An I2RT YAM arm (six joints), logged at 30 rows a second.
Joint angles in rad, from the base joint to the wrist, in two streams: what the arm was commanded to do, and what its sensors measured. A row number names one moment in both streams.
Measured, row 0:
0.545, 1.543, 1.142, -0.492, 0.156, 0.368
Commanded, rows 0 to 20:
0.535, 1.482, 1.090, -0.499, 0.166, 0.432
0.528, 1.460, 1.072, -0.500, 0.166, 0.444
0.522, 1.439, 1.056, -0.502, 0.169, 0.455
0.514, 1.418, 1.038, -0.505, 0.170, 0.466
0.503, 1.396, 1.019, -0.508, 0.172, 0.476
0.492, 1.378, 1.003, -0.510, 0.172, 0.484
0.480, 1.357, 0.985, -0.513, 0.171, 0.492
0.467, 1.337, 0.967, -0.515, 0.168, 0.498
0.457, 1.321, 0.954, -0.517, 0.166, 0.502
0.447, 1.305, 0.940, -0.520, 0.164, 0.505
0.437, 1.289, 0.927, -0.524, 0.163, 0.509
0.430, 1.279, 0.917, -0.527, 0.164, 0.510
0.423, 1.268, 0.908, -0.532, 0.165, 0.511
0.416, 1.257, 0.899, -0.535, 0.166, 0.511
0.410, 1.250, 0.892, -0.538, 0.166, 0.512
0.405, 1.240, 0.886, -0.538, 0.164, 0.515
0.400, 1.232, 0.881, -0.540, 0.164, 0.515
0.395, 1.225, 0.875, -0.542, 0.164, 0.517
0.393, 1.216, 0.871, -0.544, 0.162, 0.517
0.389, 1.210, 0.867, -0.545, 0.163, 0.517
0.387, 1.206, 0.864, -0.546, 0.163, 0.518
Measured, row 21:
0.390, 1.220, 0.871, -0.544, 0.164, 0.500
